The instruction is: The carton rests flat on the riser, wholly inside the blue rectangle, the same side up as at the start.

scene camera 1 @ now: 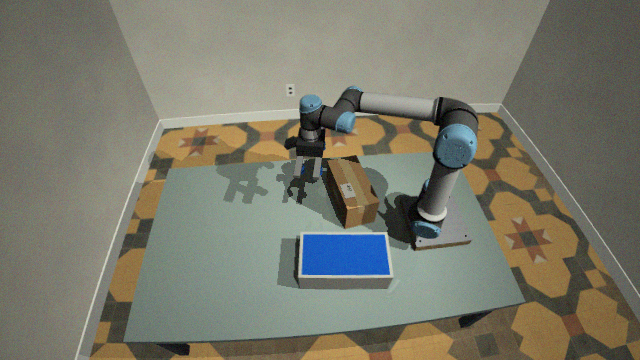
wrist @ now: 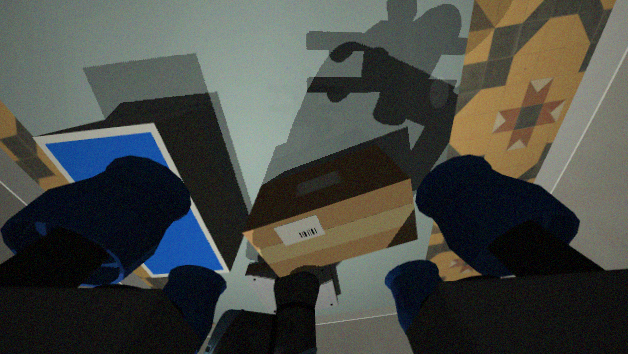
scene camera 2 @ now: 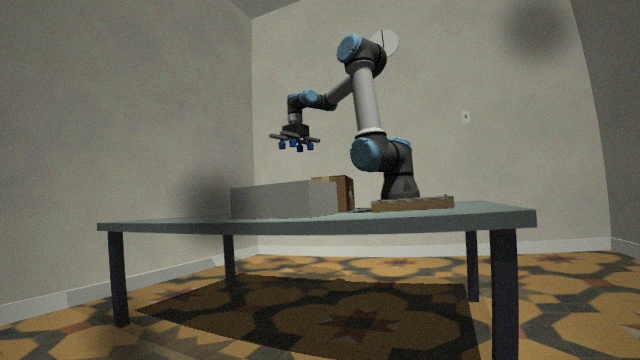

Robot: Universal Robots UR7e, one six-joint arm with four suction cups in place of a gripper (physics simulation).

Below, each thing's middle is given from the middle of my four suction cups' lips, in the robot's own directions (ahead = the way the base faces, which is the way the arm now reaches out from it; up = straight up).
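The brown carton (scene camera 1: 356, 201) is 50 mm to the right of my suction cup, 180 mm behind it and 260 mm below it. Going by their middles, the brown carton is the nearest to my suction cup of the things named here. I also see the grey riser (scene camera 2: 309, 198), which is 170 mm behind my suction cup, 300 mm to the left of it and 270 mm below it.
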